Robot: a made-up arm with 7 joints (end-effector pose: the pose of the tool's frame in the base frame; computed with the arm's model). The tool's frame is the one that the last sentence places.
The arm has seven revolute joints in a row. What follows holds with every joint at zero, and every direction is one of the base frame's. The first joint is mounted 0.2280 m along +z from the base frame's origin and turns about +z. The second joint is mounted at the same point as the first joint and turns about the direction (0, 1, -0.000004). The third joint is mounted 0.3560 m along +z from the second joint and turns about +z. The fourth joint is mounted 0.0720 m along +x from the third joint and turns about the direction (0, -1, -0.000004). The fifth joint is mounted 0.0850 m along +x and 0.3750 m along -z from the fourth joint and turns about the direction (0, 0.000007, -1). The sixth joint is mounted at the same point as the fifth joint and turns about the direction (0, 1, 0.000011). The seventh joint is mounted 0.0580 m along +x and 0.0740 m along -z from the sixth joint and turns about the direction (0, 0.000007, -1). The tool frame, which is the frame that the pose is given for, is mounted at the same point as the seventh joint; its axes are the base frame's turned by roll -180.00, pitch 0.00 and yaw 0.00 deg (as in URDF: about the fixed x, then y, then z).
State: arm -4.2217 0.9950 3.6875 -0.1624 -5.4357 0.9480 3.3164
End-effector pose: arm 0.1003 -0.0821 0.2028 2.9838 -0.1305 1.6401
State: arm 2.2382 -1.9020 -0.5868 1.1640 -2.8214 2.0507 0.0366
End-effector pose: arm 0.5278 -0.1827 0.4901 2.4089 -0.7797 0.2204
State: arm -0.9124 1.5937 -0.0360 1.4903 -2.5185 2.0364 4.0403
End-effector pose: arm 0.2331 -0.4173 -0.2579 -1.0378 -0.6952 2.8555
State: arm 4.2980 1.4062 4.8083 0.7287 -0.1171 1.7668 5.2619
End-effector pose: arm -0.3406 0.0963 0.2119 1.2791 1.1747 1.4471
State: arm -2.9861 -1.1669 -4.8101 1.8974 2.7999 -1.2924 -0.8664
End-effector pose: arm 0.4588 -0.3208 0.4738 -1.5181 -0.6564 2.2379
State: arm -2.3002 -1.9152 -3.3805 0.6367 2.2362 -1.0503 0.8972
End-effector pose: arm 0.0951 -0.1100 -0.0660 -0.1977 -1.0142 1.9030
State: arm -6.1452 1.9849 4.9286 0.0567 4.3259 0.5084 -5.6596
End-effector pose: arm -0.0937 -0.1855 0.2238 -0.2353 0.7610 -2.8643
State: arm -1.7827 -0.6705 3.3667 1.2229 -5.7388 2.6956 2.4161
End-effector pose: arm -0.0324 0.4654 0.1974 0.9119 -0.2699 -0.0087
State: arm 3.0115 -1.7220 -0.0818 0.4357 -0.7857 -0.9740 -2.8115
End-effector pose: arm 0.1344 -0.0542 0.5798 -0.5631 0.0817 2.8821
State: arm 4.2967 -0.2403 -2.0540 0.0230 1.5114 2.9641 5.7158
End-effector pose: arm -0.1502 0.0912 0.2693 0.0855 0.0066 -2.9731
